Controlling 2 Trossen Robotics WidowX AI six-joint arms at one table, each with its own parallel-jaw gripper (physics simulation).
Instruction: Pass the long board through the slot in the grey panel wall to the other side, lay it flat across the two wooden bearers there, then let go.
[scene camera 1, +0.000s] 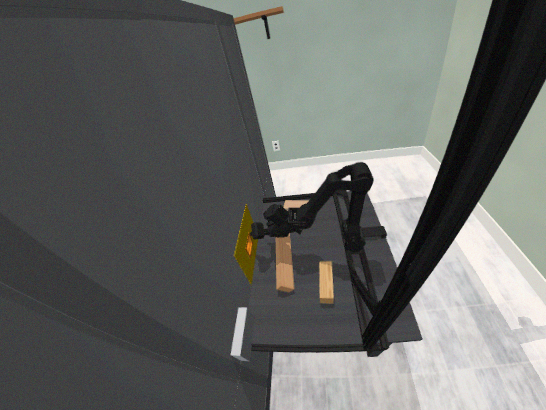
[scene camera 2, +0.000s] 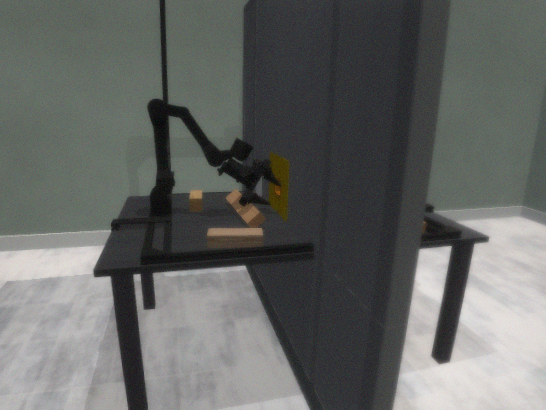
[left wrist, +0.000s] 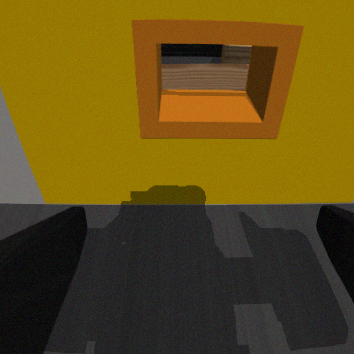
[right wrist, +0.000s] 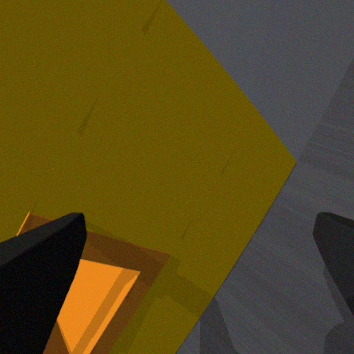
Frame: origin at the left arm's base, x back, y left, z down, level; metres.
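Seen in the pictures: left gripper, fingertip midpoint: (left wrist: 204, 217); right gripper, fingertip midpoint: (scene camera 2: 275, 195) (right wrist: 202, 224); right arm's base, link origin: (scene camera 1: 354, 247) (scene camera 2: 160, 214).
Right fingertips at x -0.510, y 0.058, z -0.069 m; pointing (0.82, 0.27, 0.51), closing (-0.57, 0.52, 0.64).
Offsets run from my right fingertips to a thing's top centre. "*": to the spot under its first point. Level surfaces: height alone.
A long board @(dx -0.106, dy -0.061, dz +0.026 m) (scene camera 1: 285, 267) (scene camera 2: 255, 216) lies on the table, roughly parallel to the grey panel wall (scene camera 1: 150, 125) (scene camera 2: 300, 125); the right arm partly hides it. One bearer @(dx -0.271, dy -0.207, dz +0.038 m) (scene camera 1: 326, 280) (scene camera 2: 196, 201) lies apart from it, and another @(dx -0.181, dy +0.219, dz +0.050 m) (scene camera 1: 301, 203) (scene camera 2: 235, 237) lies crosswise to the wall. The slot's orange frame @(* dx +0.035, dy -0.057, dz +0.012 m) (scene camera 1: 249, 246) (scene camera 2: 278, 190) (left wrist: 210, 130) (right wrist: 150, 265) sits in a yellow plate. Wood @(* dx -0.085, dy -0.084, dz +0.040 m) (left wrist: 205, 77) shows through it. My right gripper (scene camera 2: 275, 194) (right wrist: 202, 224) is open and empty close to the plate, above the board. My left gripper (left wrist: 204, 217) is open and empty on the wall's other side.
The yellow plate (scene camera 1: 243, 260) (scene camera 2: 280, 167) (left wrist: 75, 100) (right wrist: 150, 125) surrounds the slot. A white block @(* dx +0.011, dy -0.407, dz -0.012 m) (scene camera 1: 239, 332) is at the wall's foot. Black rails (scene camera 1: 307, 347) (scene camera 2: 230, 252) edge the table. A second table @(dz +0.088 m) (scene camera 2: 477, 237) stands beyond the wall, with a bit of wood @(dx +0.413, dy +0.202, dz +0.044 m) (scene camera 2: 424, 227) on it.
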